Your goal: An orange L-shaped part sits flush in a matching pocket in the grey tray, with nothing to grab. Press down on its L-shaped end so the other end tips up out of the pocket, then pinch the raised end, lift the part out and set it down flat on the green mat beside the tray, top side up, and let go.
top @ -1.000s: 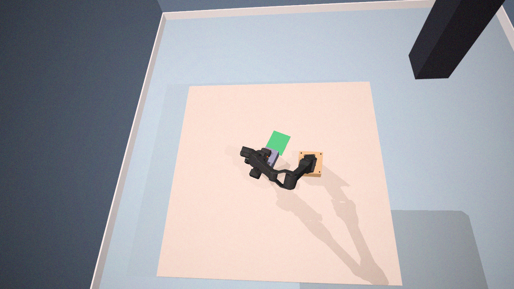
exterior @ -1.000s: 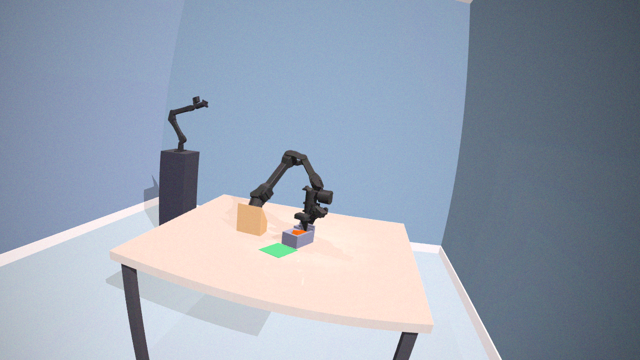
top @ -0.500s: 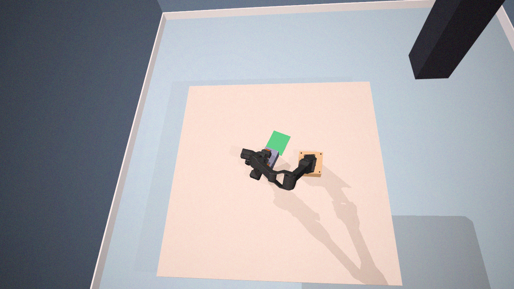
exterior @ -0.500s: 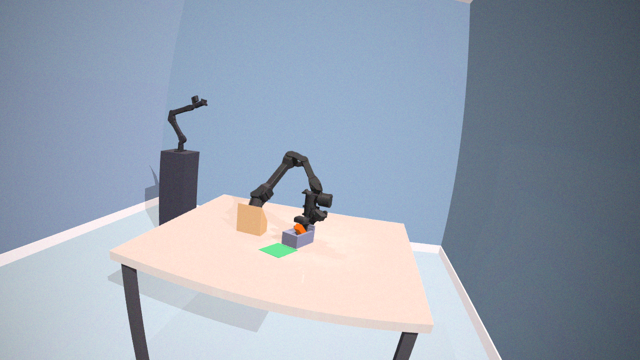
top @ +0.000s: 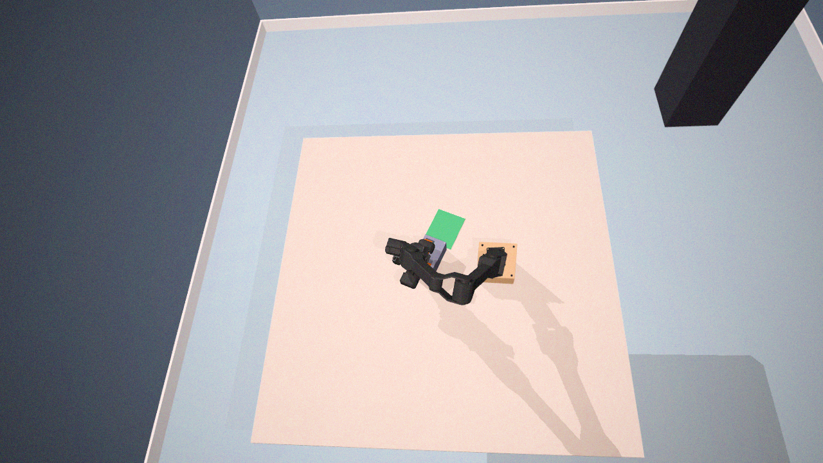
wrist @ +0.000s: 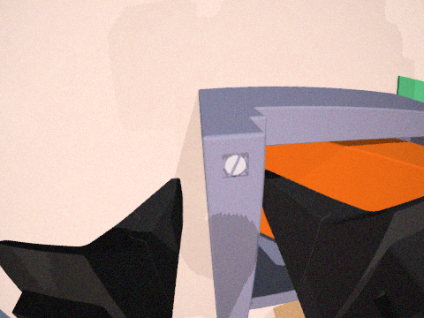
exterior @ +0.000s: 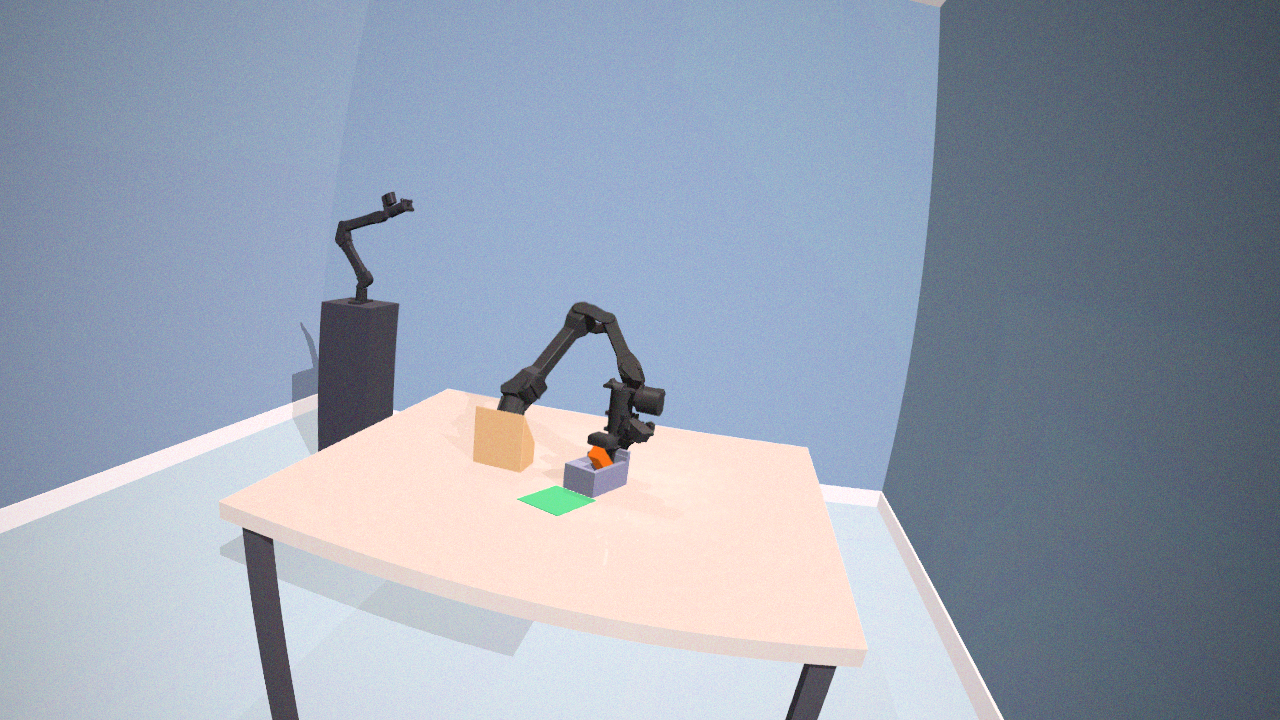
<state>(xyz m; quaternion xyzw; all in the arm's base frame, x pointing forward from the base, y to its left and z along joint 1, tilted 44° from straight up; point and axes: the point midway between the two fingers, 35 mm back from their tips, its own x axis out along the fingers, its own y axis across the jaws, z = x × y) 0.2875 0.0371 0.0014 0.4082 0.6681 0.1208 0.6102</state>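
My gripper tip is now 30 mm past the orange L-shaped part, 50 mm to the left of it and 10 mm below it. Also, from my gripper tip: green mat 100 mm behind, 200 mm to the right, 50 mm below.
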